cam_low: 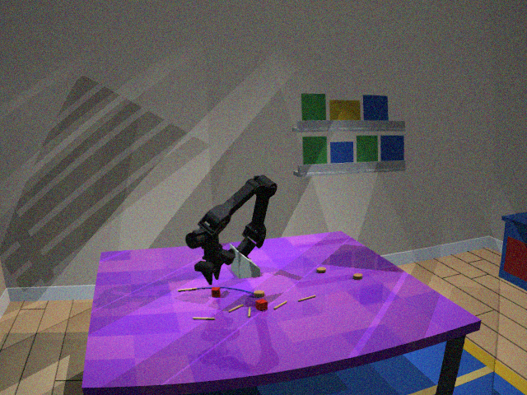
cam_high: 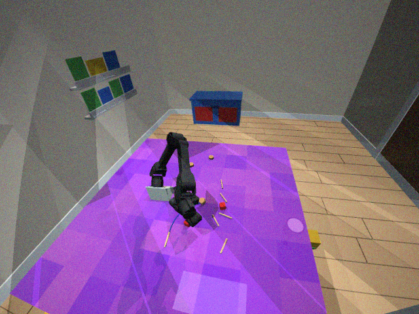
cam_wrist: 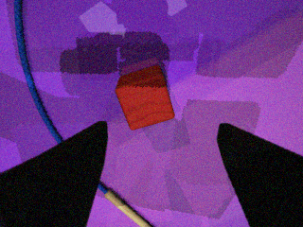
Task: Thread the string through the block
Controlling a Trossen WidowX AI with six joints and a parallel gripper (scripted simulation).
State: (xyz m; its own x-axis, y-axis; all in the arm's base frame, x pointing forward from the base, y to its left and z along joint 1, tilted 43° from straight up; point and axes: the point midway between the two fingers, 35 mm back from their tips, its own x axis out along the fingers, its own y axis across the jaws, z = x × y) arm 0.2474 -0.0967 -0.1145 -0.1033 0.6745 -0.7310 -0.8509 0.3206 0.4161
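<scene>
The red block lies 10 mm behind my gripper tip, 10 mm to the left of it and 40 mm below it. From my gripper tip the other things lie so: thin wooden stick (80 mm behind, 80 mm to the right, 60 mm below); round wooden button (30 mm ahead, 160 mm to the left, 50 mm below).
</scene>
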